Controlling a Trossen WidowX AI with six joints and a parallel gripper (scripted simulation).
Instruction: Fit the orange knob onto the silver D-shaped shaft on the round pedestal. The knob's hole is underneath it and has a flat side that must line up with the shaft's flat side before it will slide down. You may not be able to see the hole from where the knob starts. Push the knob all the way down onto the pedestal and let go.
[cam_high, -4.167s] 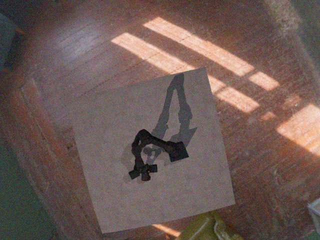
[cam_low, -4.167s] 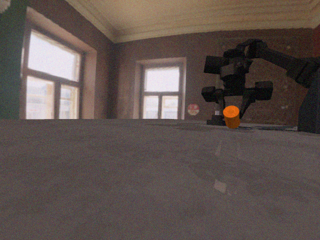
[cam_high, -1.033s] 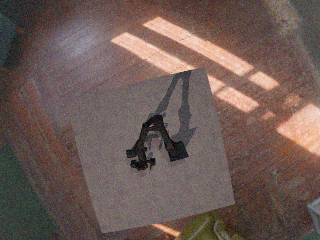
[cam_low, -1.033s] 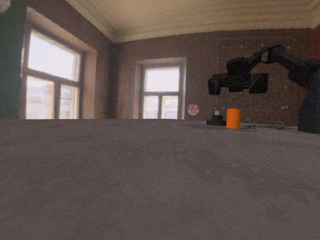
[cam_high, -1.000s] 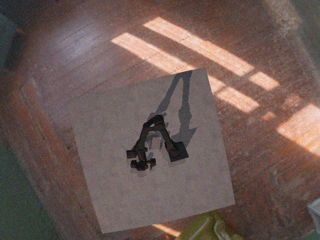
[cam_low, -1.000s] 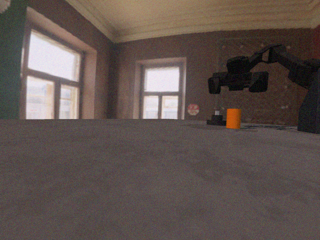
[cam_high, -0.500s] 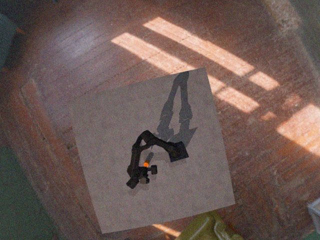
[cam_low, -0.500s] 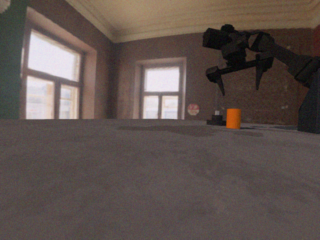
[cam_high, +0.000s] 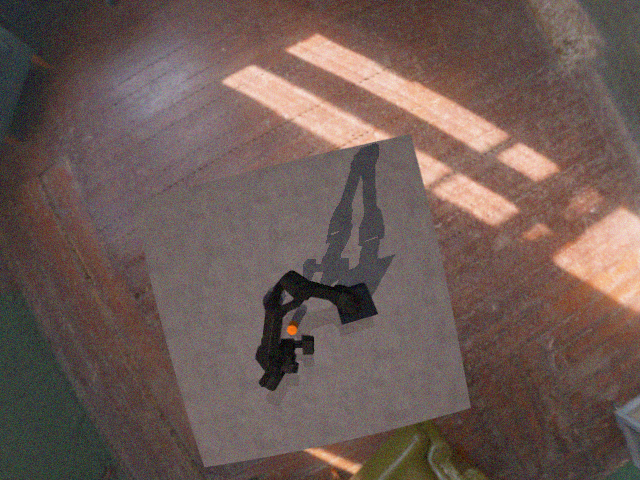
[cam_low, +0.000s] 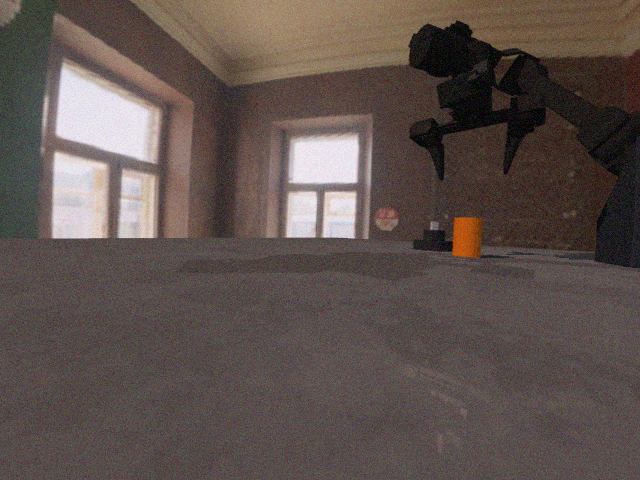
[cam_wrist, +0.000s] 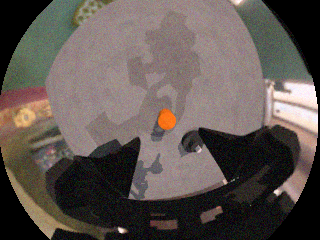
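Now: the orange knob 80 mm below my gripper tip. The rest, counted from my gripper tip: round pedestal: 50 mm ahead, 130 mm to the right, 90 mm below.
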